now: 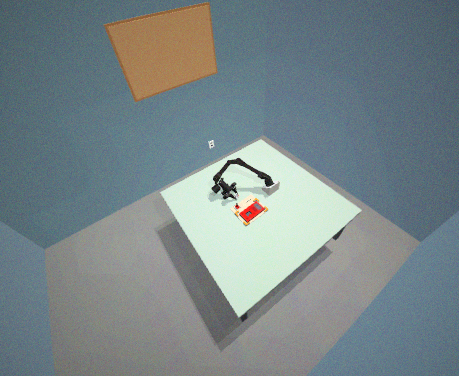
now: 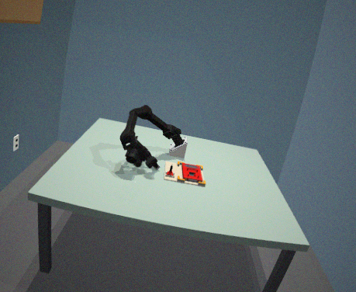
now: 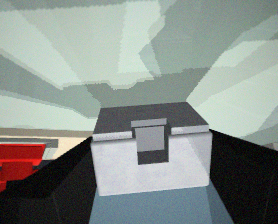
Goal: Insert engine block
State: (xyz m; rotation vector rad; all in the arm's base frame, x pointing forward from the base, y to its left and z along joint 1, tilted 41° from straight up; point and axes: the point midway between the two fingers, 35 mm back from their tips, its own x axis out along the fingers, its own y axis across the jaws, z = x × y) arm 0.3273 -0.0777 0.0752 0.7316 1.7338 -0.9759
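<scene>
The grey engine block lies 1 cm to the right of my gripper tip. From my gripper tip the other things lie so: grey holder (5 cm ahead, 10 cm to the left, 2 cm above); pale base plate (2 cm behind, 18 cm to the left, 1 cm below).
</scene>
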